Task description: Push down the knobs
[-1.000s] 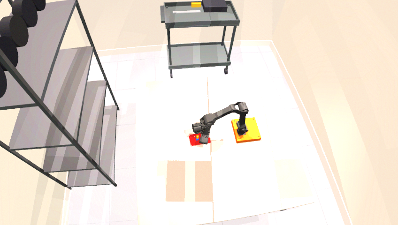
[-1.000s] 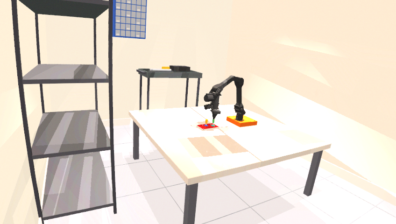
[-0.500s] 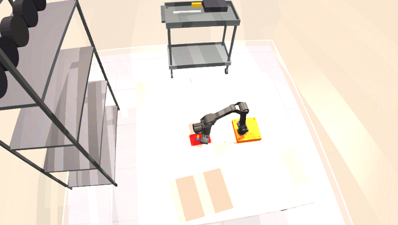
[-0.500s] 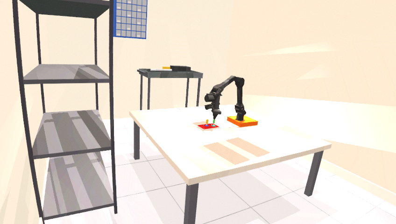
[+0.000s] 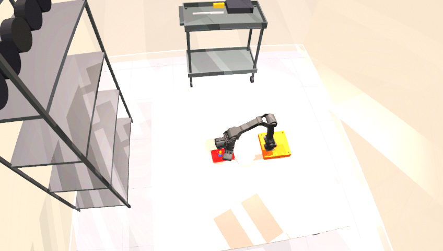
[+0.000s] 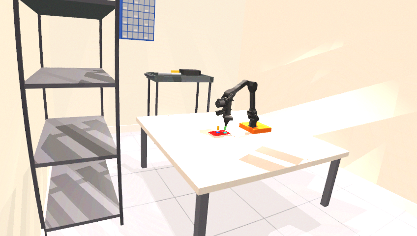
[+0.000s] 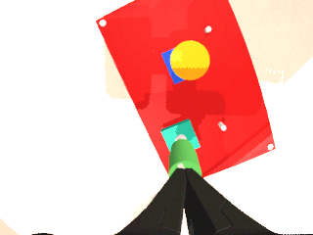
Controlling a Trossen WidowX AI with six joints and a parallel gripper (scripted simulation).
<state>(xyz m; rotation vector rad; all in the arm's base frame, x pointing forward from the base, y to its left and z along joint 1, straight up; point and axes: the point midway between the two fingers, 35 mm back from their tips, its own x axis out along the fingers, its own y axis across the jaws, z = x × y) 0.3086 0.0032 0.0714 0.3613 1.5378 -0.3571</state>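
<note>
Right now my gripper tip is 1 cm above the green knob. Also, from my gripper tip: orange knob 5 cm ahead, 3 cm to the right, 2 cm below.
</note>
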